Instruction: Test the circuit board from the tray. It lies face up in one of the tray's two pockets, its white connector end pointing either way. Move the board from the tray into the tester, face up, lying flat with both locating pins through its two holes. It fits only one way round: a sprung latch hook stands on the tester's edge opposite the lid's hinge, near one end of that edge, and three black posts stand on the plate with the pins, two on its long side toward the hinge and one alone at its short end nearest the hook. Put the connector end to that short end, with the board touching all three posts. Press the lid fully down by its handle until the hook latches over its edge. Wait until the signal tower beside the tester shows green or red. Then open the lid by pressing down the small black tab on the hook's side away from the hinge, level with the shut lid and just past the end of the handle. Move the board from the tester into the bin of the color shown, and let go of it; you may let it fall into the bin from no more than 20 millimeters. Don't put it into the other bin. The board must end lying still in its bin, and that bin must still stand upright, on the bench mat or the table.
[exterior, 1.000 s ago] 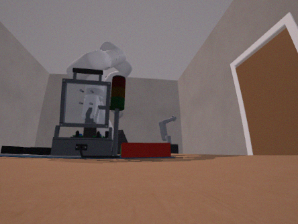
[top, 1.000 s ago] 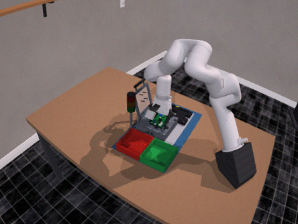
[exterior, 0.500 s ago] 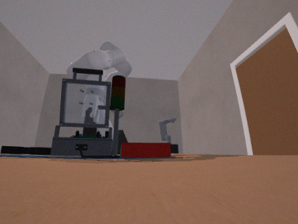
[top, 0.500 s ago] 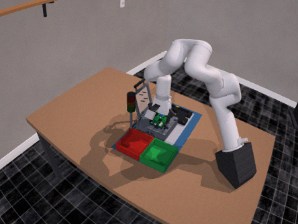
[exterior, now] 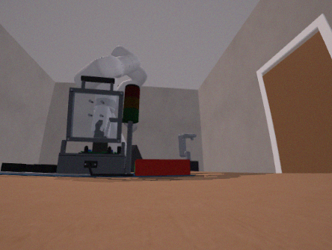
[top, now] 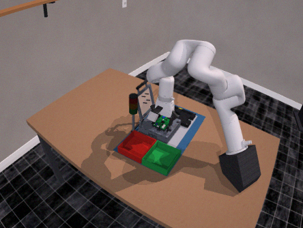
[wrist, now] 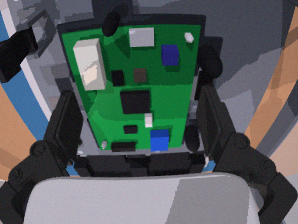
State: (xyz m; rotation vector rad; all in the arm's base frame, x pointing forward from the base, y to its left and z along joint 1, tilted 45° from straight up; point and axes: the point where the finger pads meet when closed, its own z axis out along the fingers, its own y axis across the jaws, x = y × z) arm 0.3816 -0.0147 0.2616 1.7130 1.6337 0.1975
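The green circuit board is right at my hand. From my hand the other things lie so: tester lid: 120 mm ahead, 30 mm to the right, 100 mm above; black latch block: 50 mm behind, 70 mm to the left, 10 mm above; tester plate: 10 mm ahead, 10 mm to the left, 10 mm below.
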